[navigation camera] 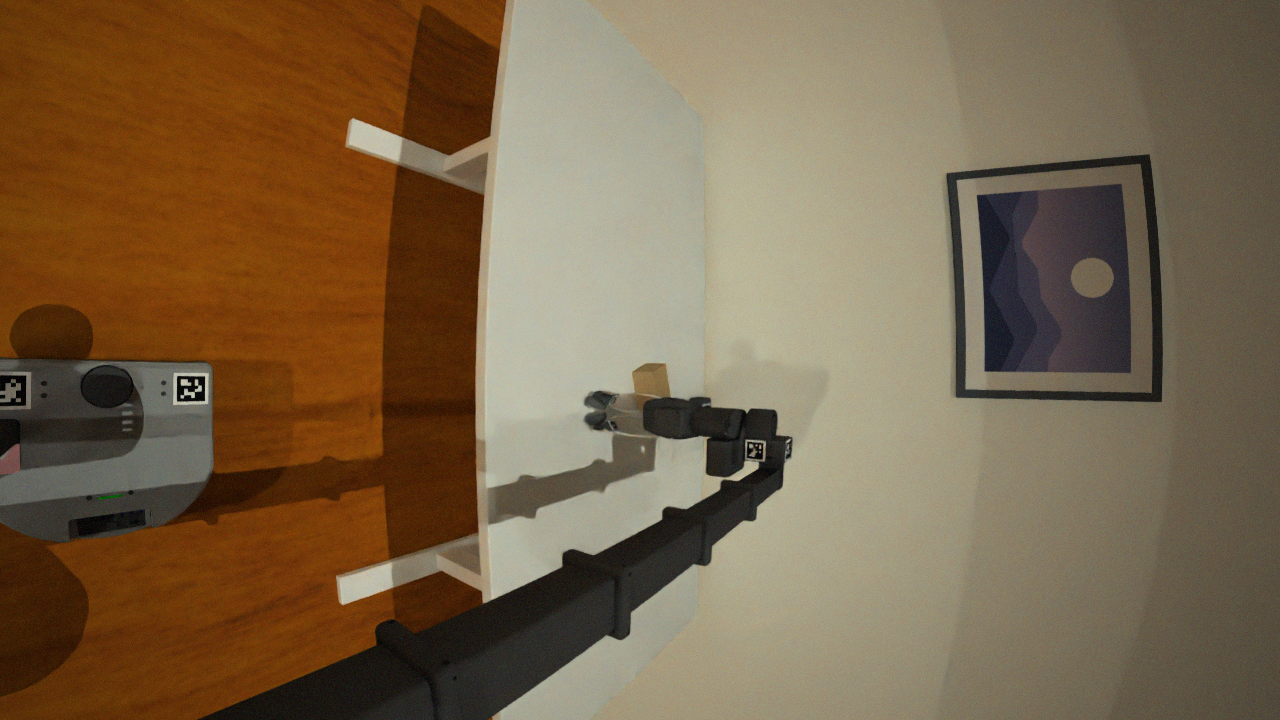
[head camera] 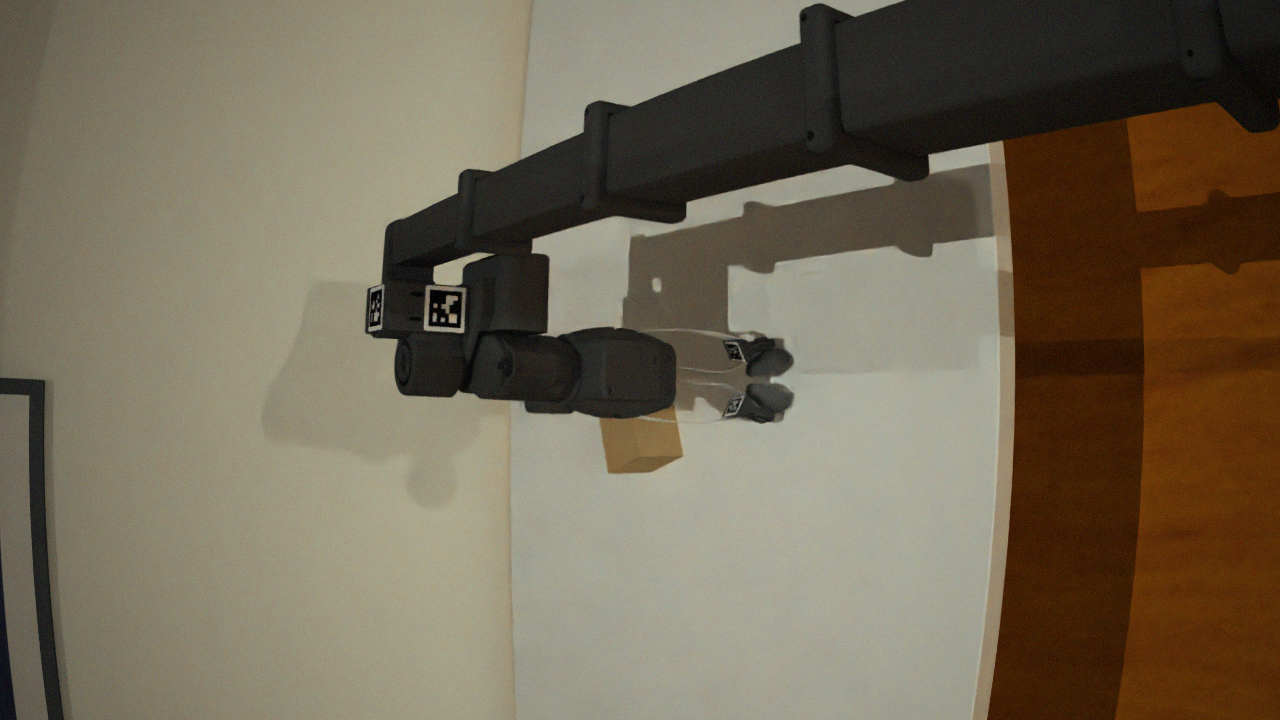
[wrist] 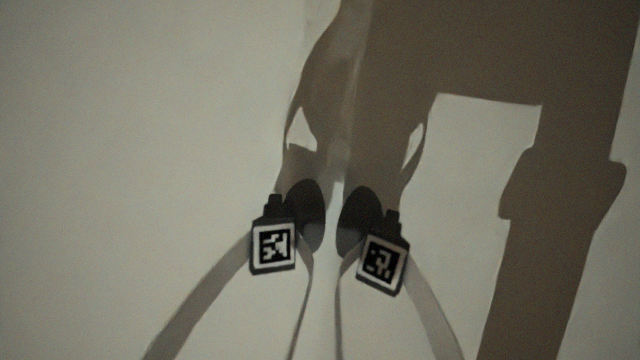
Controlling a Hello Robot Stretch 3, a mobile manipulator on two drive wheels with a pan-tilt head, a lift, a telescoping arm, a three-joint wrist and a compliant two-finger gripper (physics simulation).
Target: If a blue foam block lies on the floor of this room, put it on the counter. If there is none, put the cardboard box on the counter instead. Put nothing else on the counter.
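A tan cardboard box rests on the white counter, near its wall side, partly hidden by the gripper's body. My gripper is over the counter beside the box, its fingers pointing toward the front edge. The fingertips are drawn together with a narrow gap and hold nothing. The box does not show in the wrist view. No blue foam block shows in these views.
The telescoping arm reaches across the counter to the wall. A framed picture hangs there. The robot base stands on the wooden floor, off the counter's front edge. White legs show below the counter.
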